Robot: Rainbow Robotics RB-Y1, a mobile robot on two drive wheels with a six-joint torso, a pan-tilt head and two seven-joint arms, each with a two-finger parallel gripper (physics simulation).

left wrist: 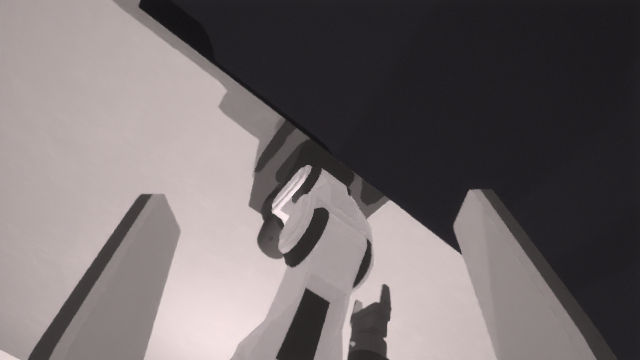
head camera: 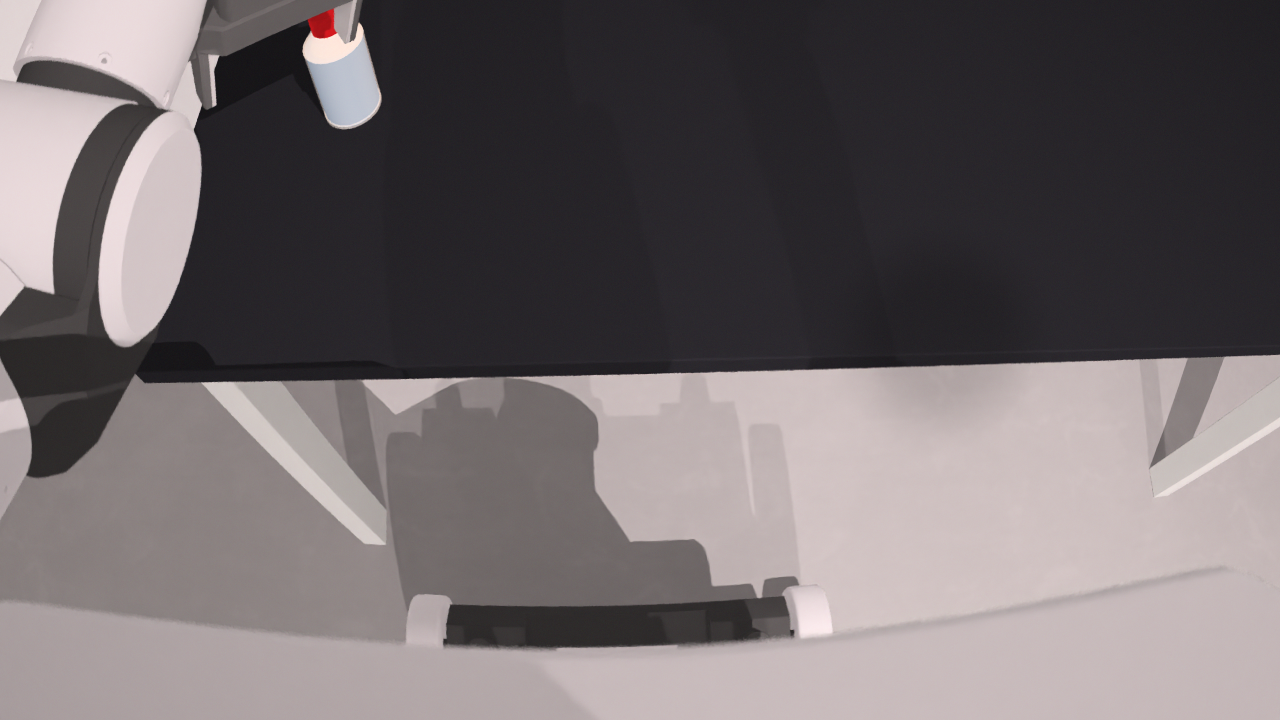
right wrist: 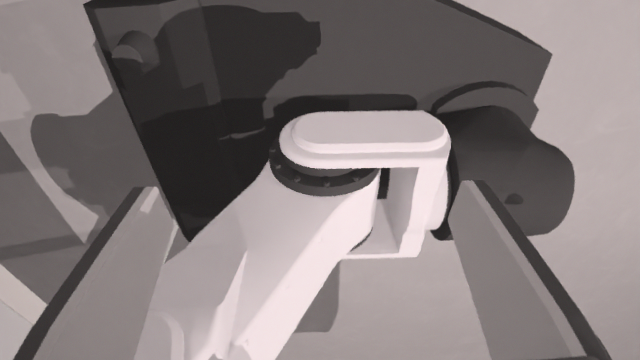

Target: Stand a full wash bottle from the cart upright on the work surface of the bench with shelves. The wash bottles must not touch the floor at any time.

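A wash bottle with a red cap and pale blue body stands upright on the black work surface at the upper left of the head view. My left gripper is open and empty above that surface. One finger overlaps the bottle's cap and shoulder in the head view, and the other is to the left of the bottle. Whether a finger touches it cannot be told. The bottle does not show in the left wrist view. My right gripper is open and empty. The cart and the shelves do not show.
The bench's front edge crosses the head view, with pale slanted legs below it. The floor lies in front. White arm parts show in both wrist views, with the dark robot base behind in the right one.
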